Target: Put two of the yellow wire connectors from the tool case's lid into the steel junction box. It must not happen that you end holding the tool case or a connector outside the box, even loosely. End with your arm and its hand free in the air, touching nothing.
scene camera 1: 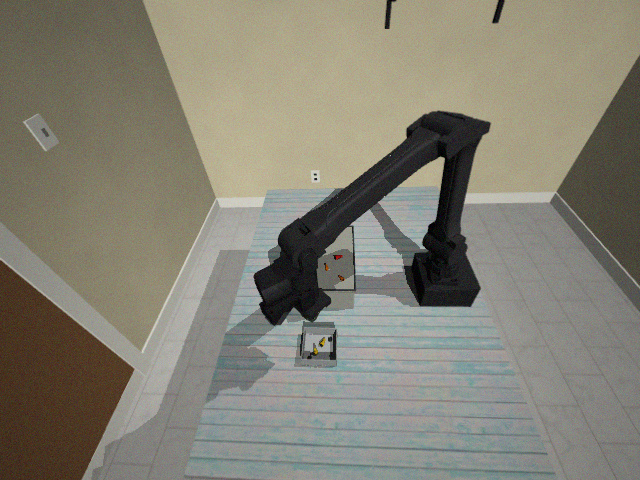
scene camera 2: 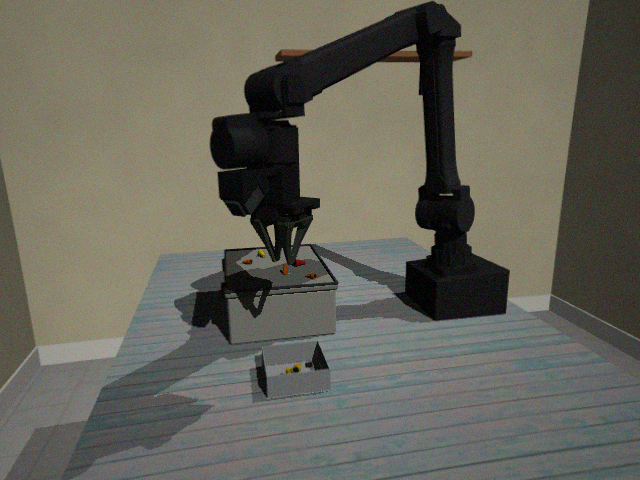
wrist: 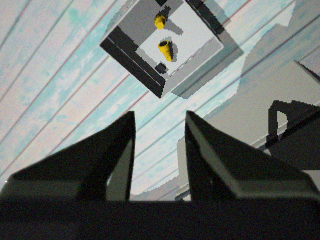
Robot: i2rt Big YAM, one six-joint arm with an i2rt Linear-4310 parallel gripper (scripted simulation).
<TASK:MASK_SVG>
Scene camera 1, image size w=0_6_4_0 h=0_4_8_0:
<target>grey tool case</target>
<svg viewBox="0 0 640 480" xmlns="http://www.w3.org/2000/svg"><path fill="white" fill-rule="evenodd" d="M354 226L348 226L325 249L326 253L318 259L318 287L331 298L331 304L324 308L354 308L354 295L356 292Z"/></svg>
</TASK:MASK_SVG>
